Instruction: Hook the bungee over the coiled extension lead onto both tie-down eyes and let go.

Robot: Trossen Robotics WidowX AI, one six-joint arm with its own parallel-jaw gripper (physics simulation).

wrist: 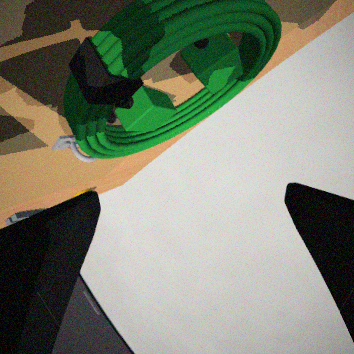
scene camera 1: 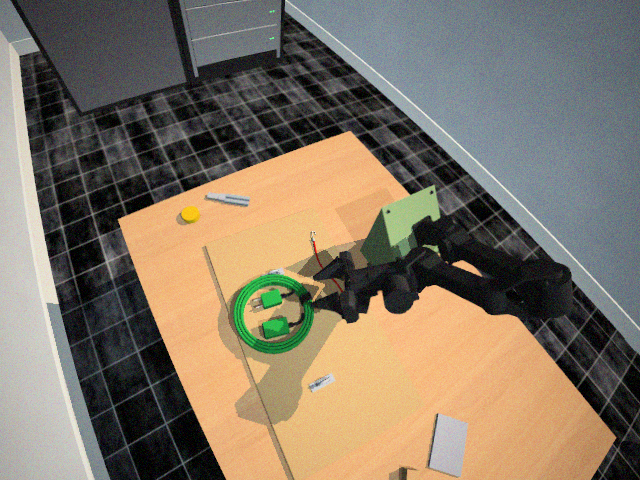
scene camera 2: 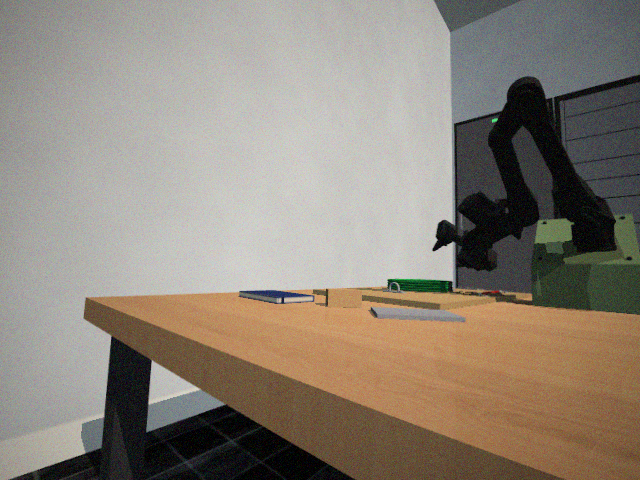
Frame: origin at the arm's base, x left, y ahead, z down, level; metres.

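Seen in the pictures: gripper, fingertip midpoint: (wrist: 193, 196) (scene camera 1: 311, 291) (scene camera 2: 445, 257); arm's base, origin of the base link: (scene camera 1: 423, 231) (scene camera 2: 594, 242).
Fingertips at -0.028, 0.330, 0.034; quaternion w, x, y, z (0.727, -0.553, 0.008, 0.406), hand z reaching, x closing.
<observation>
Offsets run from my fingertips to a thing's top centre, as dx, dy, dz. "spot": to the spot under its first point. Level surfaces: height alone.
The red bungee {spot: -0.113, -0.102, +0.095} (scene camera 1: 316, 252) (scene camera 2: 493, 292) lies on the wooden board {dz +0.100} (scene camera 1: 361, 397), a pale hook at its far end; the arm hides its other end in scene camera 1. It does not show in the wrist view. The green coiled lead {-0.023, +0.087, +0.068} (scene camera 1: 239, 312) (scene camera 2: 419, 285) (wrist: 112, 150) lies on the board with two green plugs inside. One metal tie-down eye {-0.119, +0.035, +0.073} (scene camera 1: 276, 271) (wrist: 82, 151) is beside the coil; the other eye {+0.178, +0.078, +0.073} (scene camera 1: 321, 382) (scene camera 2: 394, 285) stands apart on its opposite side. My gripper (scene camera 1: 314, 291) (scene camera 2: 447, 256) (wrist: 193, 196) is open and empty, above the board near the coil's edge.
A yellow disc {-0.411, +0.148, +0.093} (scene camera 1: 190, 214) and a grey tool {-0.414, +0.025, +0.100} (scene camera 1: 227, 199) (wrist: 22, 216) lie at the far table edge. A grey slab {+0.468, -0.090, +0.106} (scene camera 1: 448, 445) (scene camera 2: 417, 313), a wooden block {+0.465, +0.041, +0.082} (scene camera 2: 343, 298) and a blue notebook {+0.488, +0.195, +0.100} (scene camera 2: 276, 296) lie beyond the board. The green mount (scene camera 1: 408, 217) (scene camera 2: 584, 284) bears the arm.
</observation>
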